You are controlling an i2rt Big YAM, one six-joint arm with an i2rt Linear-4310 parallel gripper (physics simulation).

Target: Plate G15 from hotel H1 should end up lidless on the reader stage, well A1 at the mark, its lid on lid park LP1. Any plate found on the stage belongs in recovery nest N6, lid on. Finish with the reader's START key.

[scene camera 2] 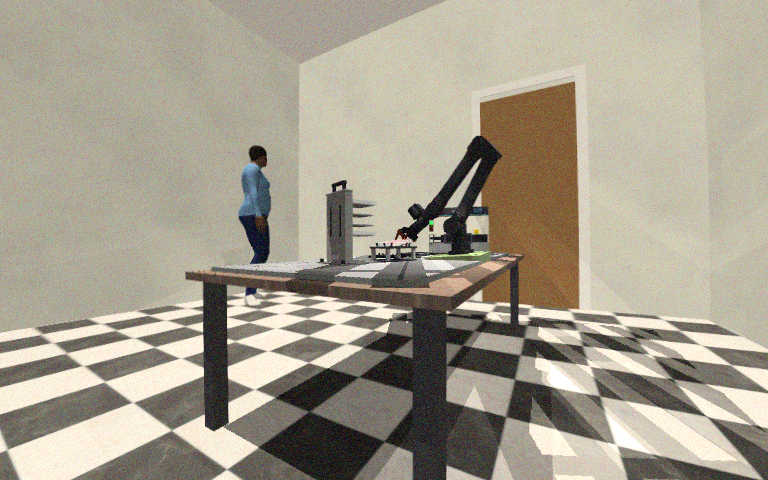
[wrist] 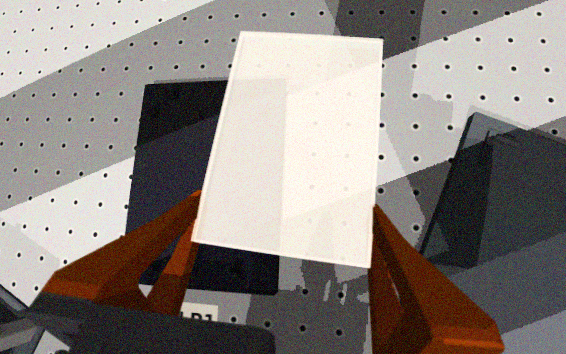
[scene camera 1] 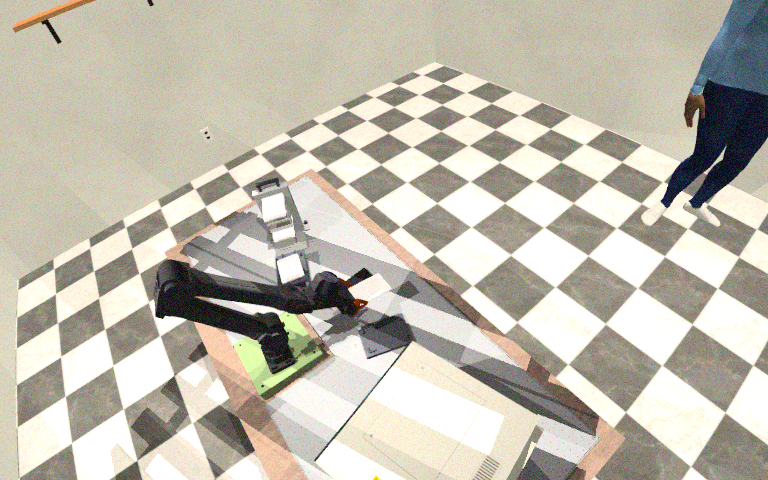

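My gripper is shut on a thin translucent white lid, one orange finger at each long side. The lid is raised above the pegboard. A dark pad lies below it and to its left in the wrist view, partly covered by it, with an LP1 label by its near edge. The grey hotel tower has several shelves on its side. The beige reader stands at the near end of the table in scene camera 1. The plate's A1 mark cannot be made out.
A dark grey block sits between the lid and the reader. A white plate stands in a dark holder between the hotel and the arm. The arm's green base is at the table's side. A person stands beyond the table.
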